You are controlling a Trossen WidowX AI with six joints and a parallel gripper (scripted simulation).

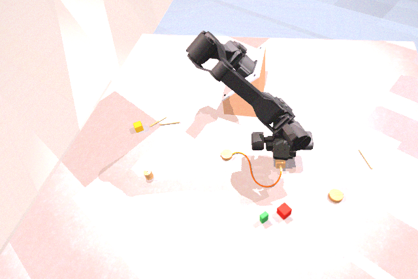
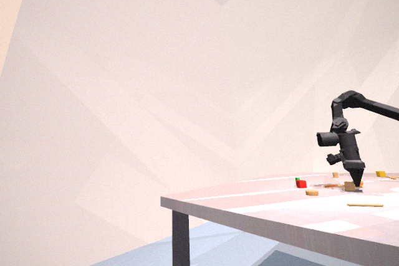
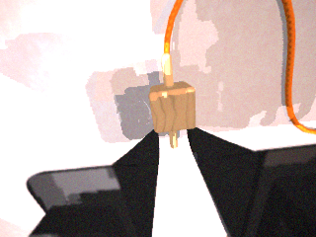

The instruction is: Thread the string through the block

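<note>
My gripper tip is 2 cm short of the wooden block. Round my gripper tip: round disc: 18 cm to the left, 9 cm ahead, 1 cm below; red cube: 19 cm ahead, 5 cm to the left; round wooden button: 18 cm to the right, 4 cm ahead, 1 cm below.
</note>
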